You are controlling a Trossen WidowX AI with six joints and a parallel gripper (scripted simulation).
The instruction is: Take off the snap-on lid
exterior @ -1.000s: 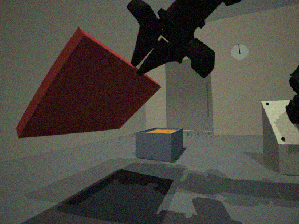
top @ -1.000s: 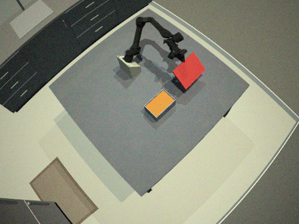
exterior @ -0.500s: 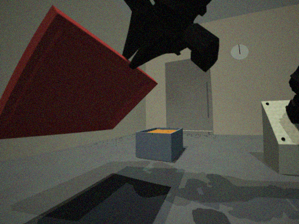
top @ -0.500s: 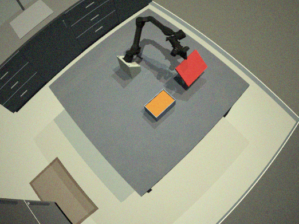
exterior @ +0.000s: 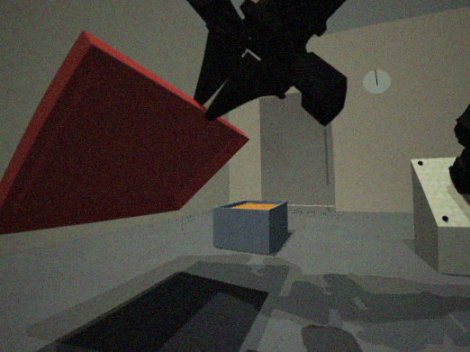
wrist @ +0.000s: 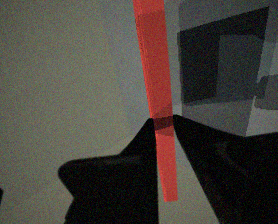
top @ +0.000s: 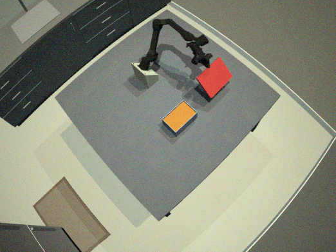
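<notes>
Right now the red lid is 60 mm ahead of my gripper tip, 50 mm below it and 10 mm to the left of it. The rest, counted from my gripper tip: grey-blue storage box 350 mm to the right, 180 mm below, 90 mm ahead.
</notes>
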